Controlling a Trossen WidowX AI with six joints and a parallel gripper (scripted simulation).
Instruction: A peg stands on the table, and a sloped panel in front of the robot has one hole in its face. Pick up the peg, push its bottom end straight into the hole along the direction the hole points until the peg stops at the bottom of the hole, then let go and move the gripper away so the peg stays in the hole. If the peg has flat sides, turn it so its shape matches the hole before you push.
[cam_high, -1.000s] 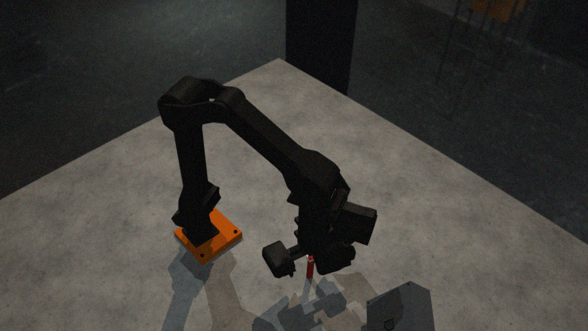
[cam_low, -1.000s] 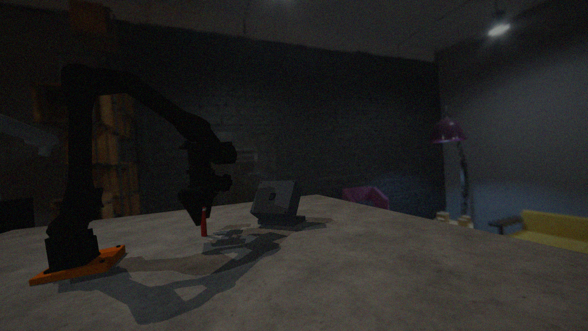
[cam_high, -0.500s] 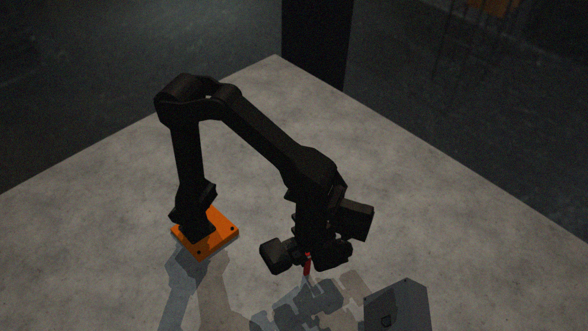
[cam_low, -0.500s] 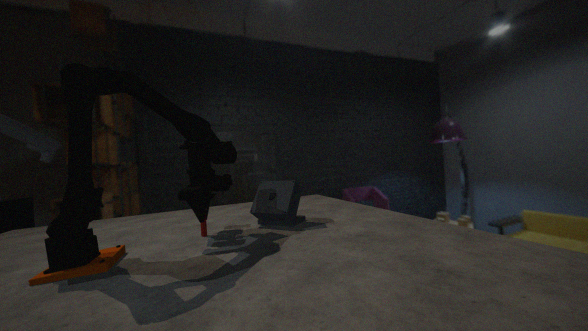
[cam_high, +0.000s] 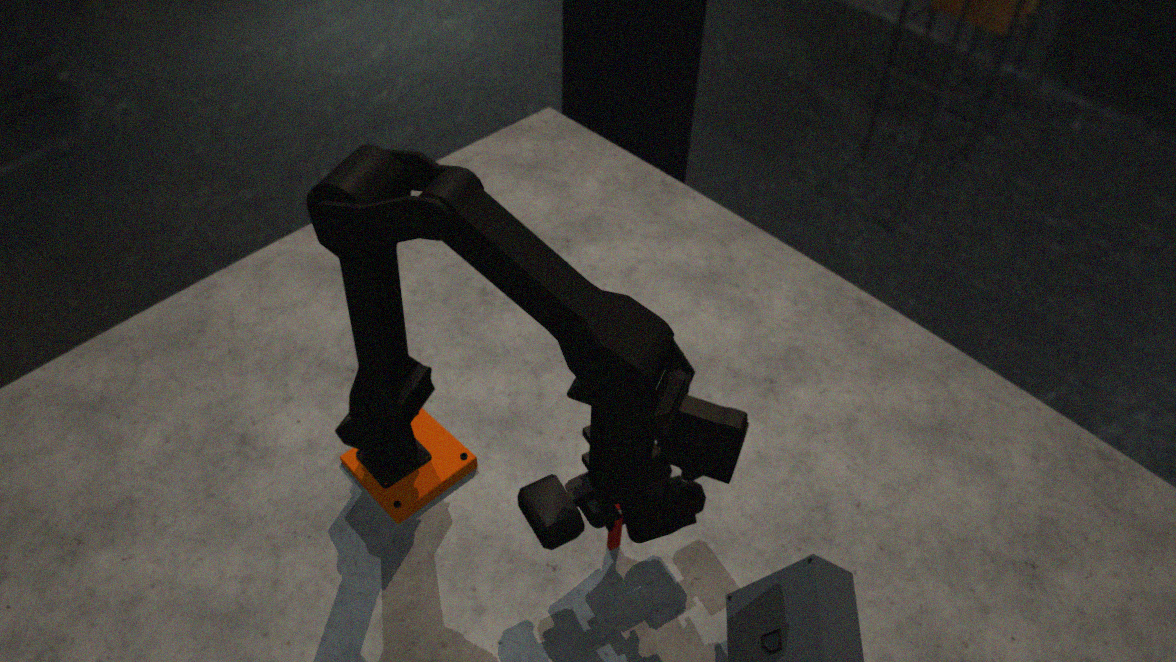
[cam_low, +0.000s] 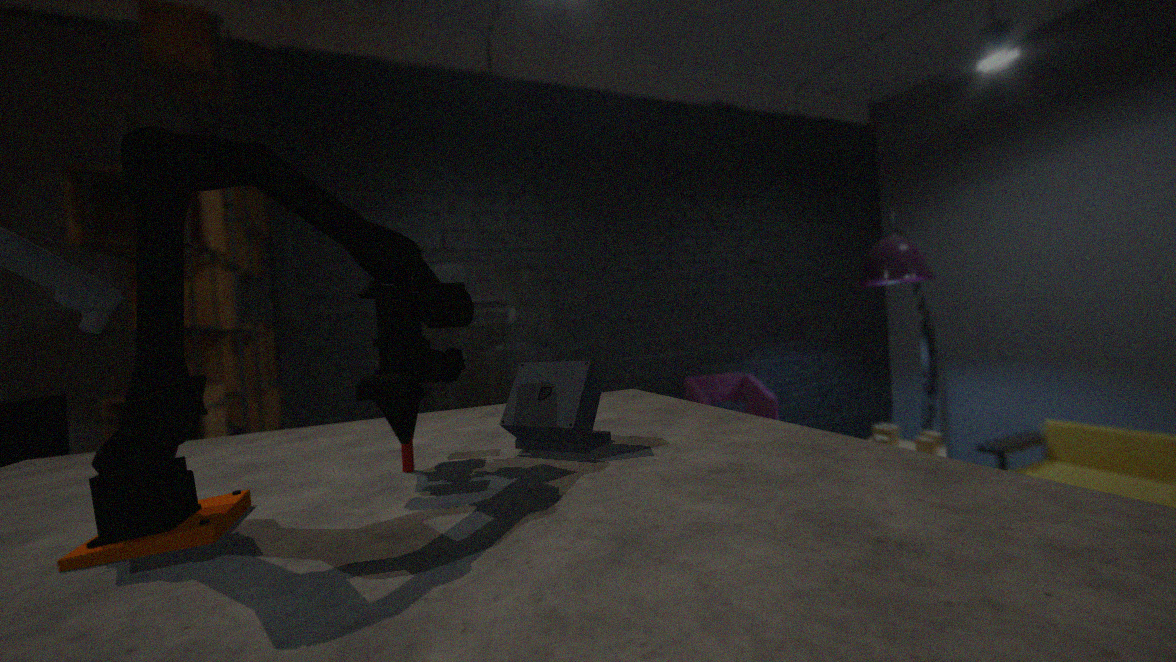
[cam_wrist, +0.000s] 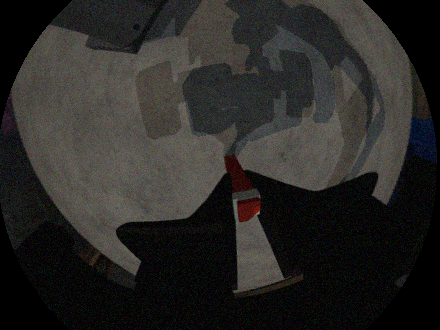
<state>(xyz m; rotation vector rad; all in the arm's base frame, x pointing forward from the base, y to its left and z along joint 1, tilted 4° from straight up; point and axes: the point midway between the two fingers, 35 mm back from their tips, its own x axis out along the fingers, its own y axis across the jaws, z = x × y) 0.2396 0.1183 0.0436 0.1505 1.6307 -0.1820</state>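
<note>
My gripper tip is now 22 cm short of the grey sloped panel, 3 cm below it and 2 cm to the right of it. Round my gripper tip: red peg (2 cm above).
</note>
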